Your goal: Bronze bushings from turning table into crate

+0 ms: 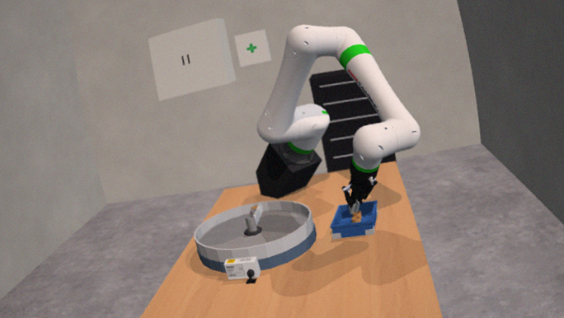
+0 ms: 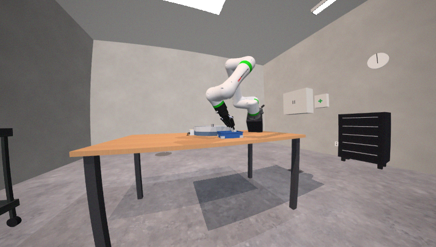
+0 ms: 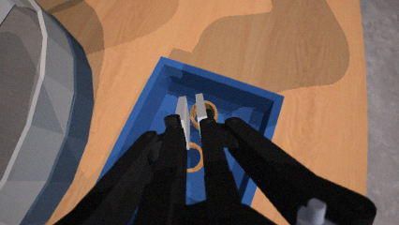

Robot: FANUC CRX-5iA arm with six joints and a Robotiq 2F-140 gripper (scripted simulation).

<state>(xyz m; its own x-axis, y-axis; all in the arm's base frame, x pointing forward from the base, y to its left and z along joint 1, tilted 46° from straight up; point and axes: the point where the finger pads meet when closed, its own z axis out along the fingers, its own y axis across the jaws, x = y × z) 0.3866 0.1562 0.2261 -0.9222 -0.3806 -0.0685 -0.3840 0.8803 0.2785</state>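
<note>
The blue crate is 4 cm below my hand and 3 cm ahead of it. From my hand the other things lie so: round grey turning table (35 cm to the right, 11 cm ahead, 1 cm below).
</note>
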